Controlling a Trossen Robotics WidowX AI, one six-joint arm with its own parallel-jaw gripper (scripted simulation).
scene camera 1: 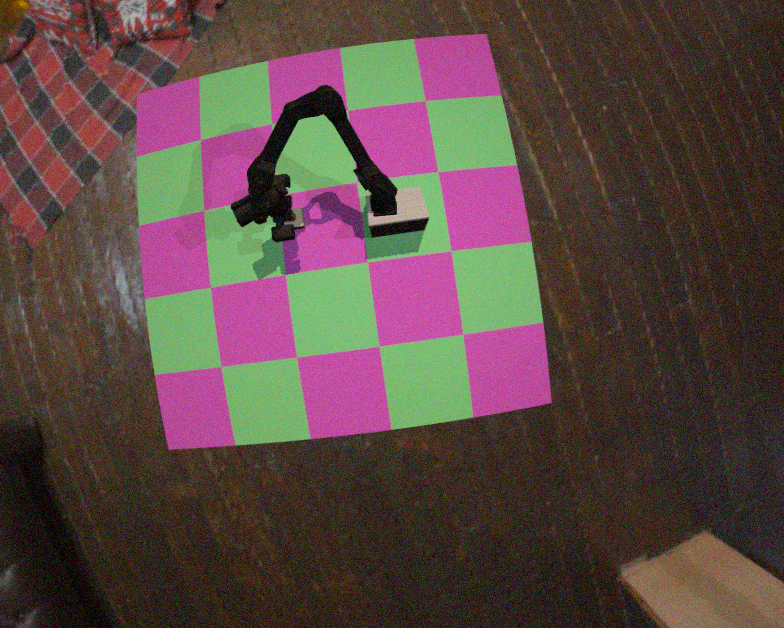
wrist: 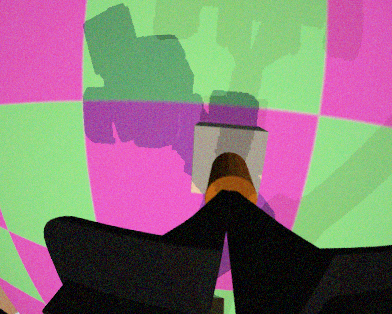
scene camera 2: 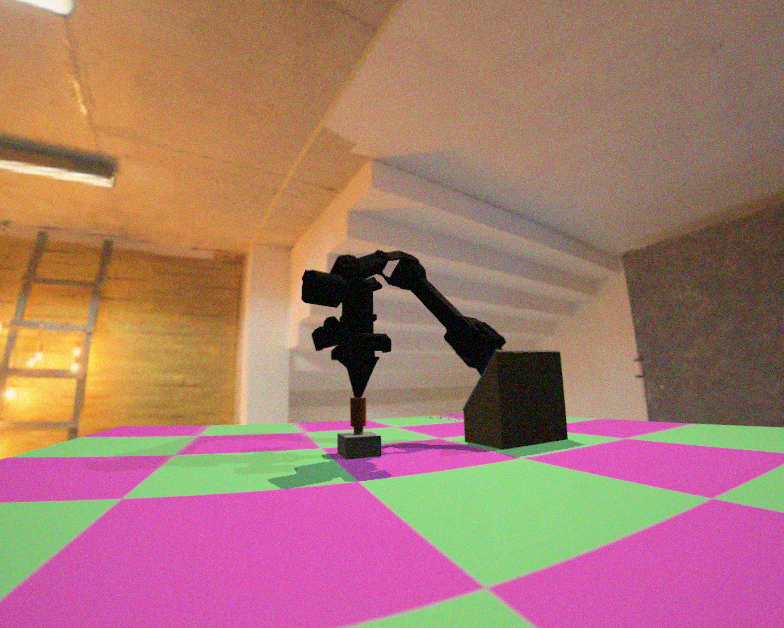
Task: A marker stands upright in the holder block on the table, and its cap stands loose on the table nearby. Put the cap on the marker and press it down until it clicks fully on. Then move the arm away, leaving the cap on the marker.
Path:
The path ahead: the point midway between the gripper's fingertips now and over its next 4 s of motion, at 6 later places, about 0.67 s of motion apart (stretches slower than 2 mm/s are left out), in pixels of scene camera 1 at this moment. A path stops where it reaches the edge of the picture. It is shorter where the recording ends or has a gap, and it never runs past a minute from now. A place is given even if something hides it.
My gripper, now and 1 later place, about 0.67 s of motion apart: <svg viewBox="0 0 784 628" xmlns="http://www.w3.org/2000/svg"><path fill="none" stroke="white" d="M287 214L280 207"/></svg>

